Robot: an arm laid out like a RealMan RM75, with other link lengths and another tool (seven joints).
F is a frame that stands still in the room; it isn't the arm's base.
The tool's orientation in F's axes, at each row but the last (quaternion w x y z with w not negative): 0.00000, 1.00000, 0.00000, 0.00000; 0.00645, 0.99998, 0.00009, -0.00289; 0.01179, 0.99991, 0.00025, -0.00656; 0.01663, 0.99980, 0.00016, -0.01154; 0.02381, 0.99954, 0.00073, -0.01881; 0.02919, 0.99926, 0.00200, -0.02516; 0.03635, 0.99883, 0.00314, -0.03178
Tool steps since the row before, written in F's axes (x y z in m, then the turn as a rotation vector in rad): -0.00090, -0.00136, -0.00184, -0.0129, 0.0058, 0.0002; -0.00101, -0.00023, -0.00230, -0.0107, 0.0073, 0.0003; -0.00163, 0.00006, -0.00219, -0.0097, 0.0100, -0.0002; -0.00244, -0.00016, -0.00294, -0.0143, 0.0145, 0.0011; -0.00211, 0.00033, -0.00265, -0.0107, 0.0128, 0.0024; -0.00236, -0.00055, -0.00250, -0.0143, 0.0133, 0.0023; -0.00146, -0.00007, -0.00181, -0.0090, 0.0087, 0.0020
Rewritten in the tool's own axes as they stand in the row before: -0.00090, 0.00136, 0.00184, -0.0129, -0.0058, -0.0002; -0.00100, 0.00020, 0.00231, -0.0107, -0.0073, -0.0003; -0.00160, -0.00011, 0.00221, -0.0097, -0.0100, 0.0001; -0.00237, 0.00006, 0.00300, -0.0143, -0.0145, -0.0013; -0.00201, -0.00046, 0.00271, -0.0108, -0.0127, -0.0026; -0.00223, 0.00039, 0.00264, -0.0144, -0.0132, -0.0024; -0.00134, -0.00007, 0.00190, -0.0091, -0.0086, -0.0021
